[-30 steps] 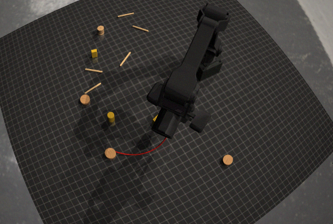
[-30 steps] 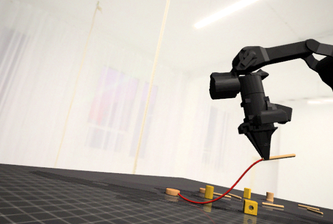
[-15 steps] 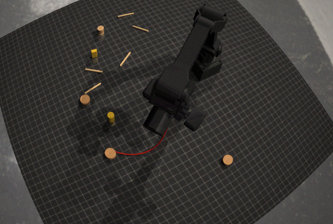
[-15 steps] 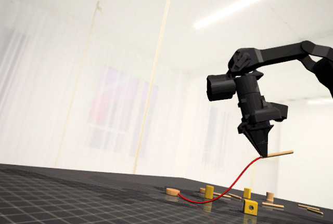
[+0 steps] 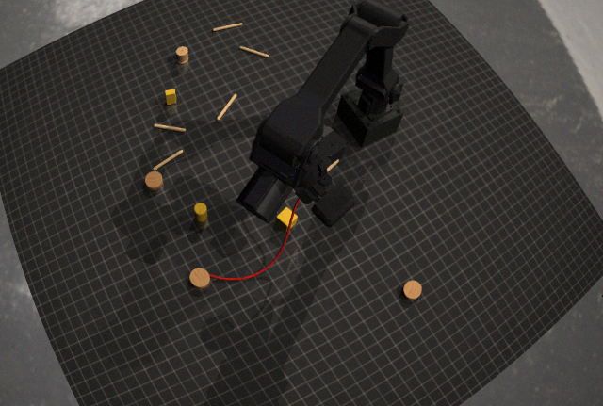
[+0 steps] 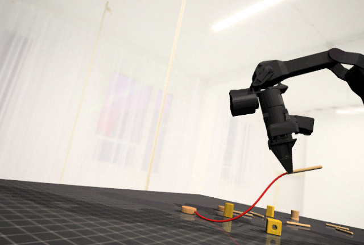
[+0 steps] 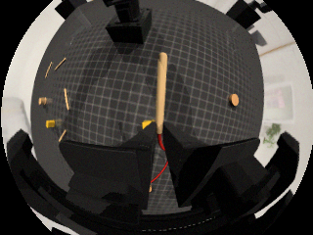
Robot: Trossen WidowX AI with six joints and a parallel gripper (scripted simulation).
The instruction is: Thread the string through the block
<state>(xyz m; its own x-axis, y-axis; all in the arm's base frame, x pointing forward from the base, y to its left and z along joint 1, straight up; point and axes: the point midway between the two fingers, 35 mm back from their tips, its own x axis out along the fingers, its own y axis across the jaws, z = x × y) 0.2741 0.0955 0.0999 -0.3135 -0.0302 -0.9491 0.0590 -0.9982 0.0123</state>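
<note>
My gripper tip is now 150 mm short of the yellow cylinder, 120 mm to the left of it and 120 mm above it. The rest, counted from my gripper tip: round wooden button (240 mm ahead, 130 mm below, 10 mm to the right); thin wooden stick (10 mm behind, 10 mm above).
</note>
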